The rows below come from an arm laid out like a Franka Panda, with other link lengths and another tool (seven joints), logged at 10 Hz.
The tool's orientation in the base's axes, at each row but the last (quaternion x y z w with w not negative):
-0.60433 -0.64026 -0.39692 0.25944
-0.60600 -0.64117 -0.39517 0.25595
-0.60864 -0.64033 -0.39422 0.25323
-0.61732 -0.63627 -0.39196 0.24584
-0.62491 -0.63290 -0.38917 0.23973
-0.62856 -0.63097 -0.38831 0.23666
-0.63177 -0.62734 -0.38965 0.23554
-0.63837 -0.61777 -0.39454 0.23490
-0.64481 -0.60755 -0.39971 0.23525
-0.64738 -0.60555 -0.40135 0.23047
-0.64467 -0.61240 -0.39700 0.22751
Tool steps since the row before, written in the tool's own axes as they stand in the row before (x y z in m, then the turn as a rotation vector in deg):
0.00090 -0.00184 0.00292 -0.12 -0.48 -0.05
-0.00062 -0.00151 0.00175 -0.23 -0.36 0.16
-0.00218 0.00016 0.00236 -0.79 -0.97 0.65
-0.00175 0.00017 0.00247 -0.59 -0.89 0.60
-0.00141 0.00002 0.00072 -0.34 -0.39 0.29
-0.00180 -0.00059 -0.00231 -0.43 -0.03 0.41
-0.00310 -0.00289 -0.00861 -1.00 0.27 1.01
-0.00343 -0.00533 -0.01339 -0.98 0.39 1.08
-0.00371 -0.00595 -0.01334 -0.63 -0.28 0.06
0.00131 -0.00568 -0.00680 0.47 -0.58 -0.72
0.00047 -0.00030 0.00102 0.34 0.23 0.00
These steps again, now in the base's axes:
-0.00149 0.00299 -0.00123 -0.46 -0.09 -0.16
-0.00113 0.00114 -0.00177 -0.30 0.02 -0.35
0.00081 0.00065 -0.00305 -0.75 0.12 -1.19
0.00079 0.00093 -0.00277 -0.70 0.19 -0.99
0.00030 -0.00028 -0.00153 -0.29 0.06 -0.51
-0.00084 -0.00286 -0.00018 0.09 0.06 -0.58
-0.00423 -0.00837 0.00204 0.55 0.16 -1.33
-0.00779 -0.01194 0.00402 0.68 0.21 -1.33
-0.00863 -0.01184 0.00354 -0.22 -0.29 -0.59
-0.00721 -0.00364 0.00387 -0.76 -0.19 0.68
-0.00008 0.00113 -0.00028 0.20 0.17 0.31

